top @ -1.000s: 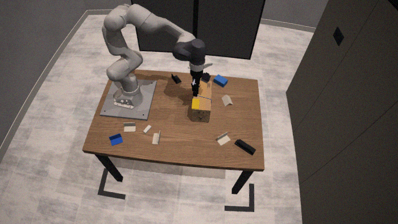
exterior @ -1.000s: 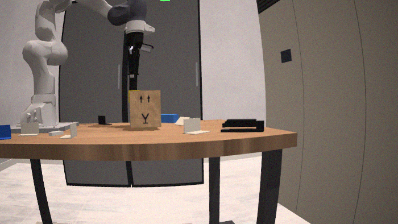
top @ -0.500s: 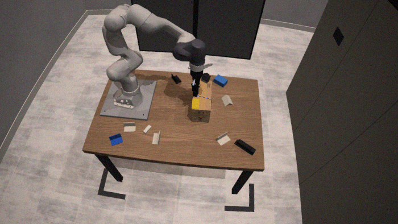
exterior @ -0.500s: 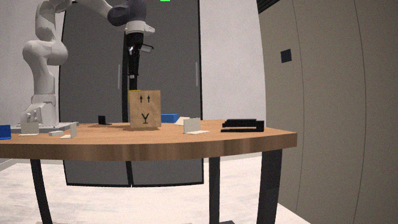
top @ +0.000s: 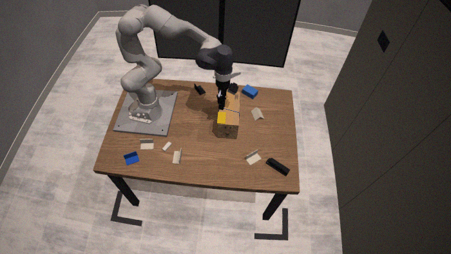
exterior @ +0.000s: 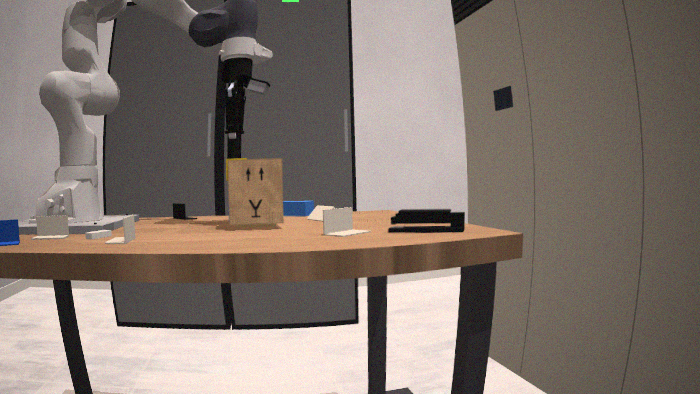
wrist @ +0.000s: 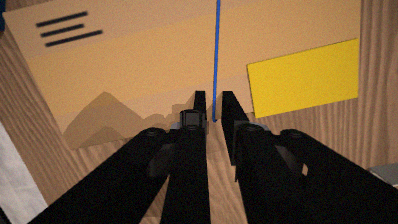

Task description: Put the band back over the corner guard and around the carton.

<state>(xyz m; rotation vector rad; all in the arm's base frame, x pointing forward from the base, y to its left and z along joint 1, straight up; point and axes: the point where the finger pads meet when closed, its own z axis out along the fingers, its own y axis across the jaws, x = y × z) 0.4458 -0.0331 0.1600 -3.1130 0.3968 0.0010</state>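
The yellow corner guard is 7 cm to the right of my hand, 4 cm below it and 1 cm behind it. The rest, counted from my hand: brown carton: 10 cm below, 5 cm ahead, 1 cm to the left; then black bracket: 25 cm to the left, 17 cm below, 17 cm behind; then blue block: 26 cm to the left, 18 cm ahead, 16 cm below.
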